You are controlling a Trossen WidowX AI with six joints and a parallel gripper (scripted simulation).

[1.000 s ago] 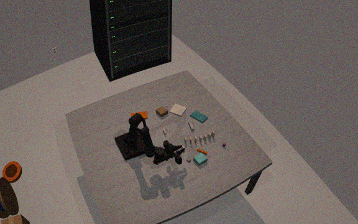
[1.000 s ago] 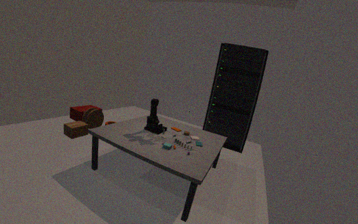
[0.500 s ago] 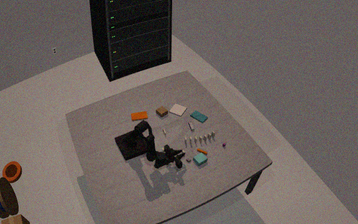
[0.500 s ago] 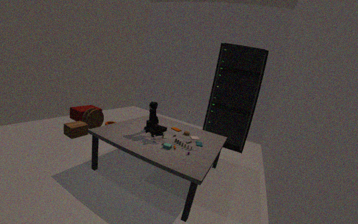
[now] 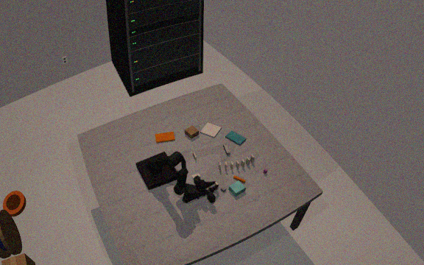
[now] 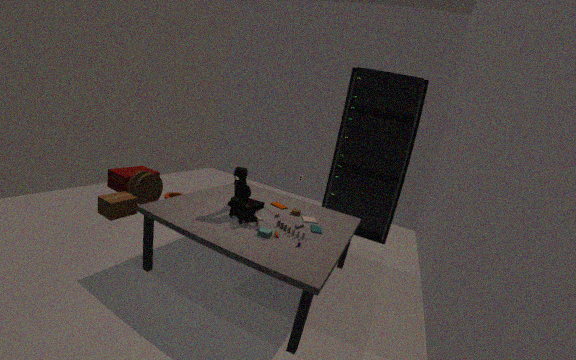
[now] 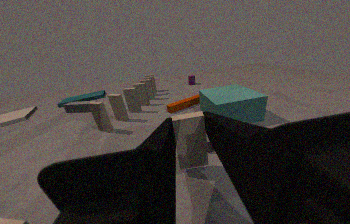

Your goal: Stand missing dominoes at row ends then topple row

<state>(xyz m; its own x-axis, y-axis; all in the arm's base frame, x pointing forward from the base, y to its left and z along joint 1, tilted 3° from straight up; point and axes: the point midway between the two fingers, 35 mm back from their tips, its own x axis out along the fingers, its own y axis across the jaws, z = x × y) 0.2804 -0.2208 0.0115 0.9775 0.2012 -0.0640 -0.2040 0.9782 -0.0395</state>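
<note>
The grey piece is 40 mm below my gripper tip, 30 mm ahead of it and 20 mm to the right of it. The rest, counted from my gripper tip: teal block (110 mm ahead, 50 mm to the right, 30 mm below); then orange bar (150 mm ahead, 40 mm below, 10 mm to the left); then small purple piece (320 mm ahead, 40 mm below).
</note>
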